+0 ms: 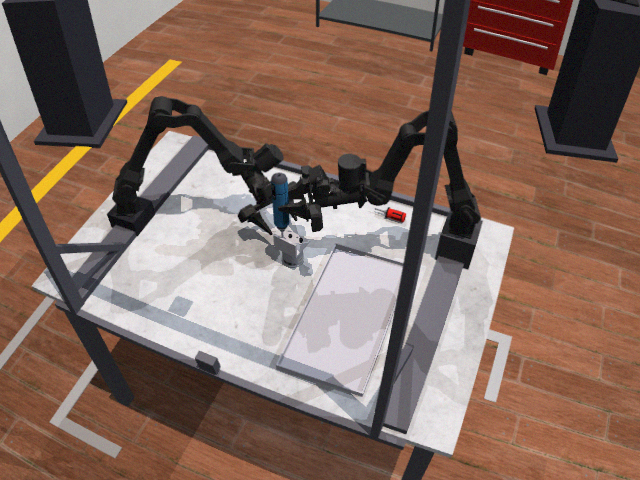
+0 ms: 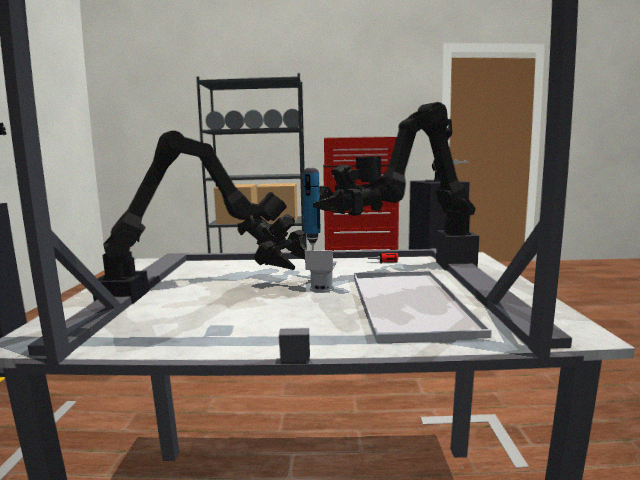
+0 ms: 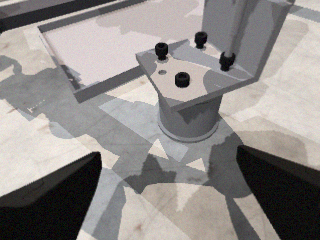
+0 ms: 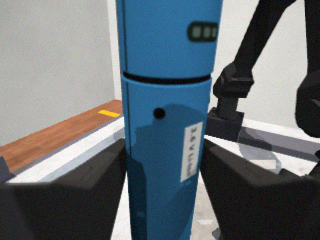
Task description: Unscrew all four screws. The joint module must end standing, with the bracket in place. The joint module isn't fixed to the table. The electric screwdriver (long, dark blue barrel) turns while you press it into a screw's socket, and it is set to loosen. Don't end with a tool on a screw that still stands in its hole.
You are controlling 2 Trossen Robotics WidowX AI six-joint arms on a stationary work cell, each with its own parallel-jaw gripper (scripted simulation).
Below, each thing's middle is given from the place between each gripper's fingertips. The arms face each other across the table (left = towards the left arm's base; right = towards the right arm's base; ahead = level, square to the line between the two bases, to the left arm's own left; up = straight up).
Labels:
Right now the joint module (image 3: 194, 124) is 80 mm behind my left hand (image 2: 303, 264), 60 mm to the right of it and 40 mm below it. The rest, counted from my left hand: shallow tray (image 1: 336, 337) (260 mm behind, 220 mm to the right, 60 mm below).
Now: the joint module 20 cm below my right hand. Also, from my right hand: shallow tray (17 cm behind, 17 cm to the right, 22 cm below).

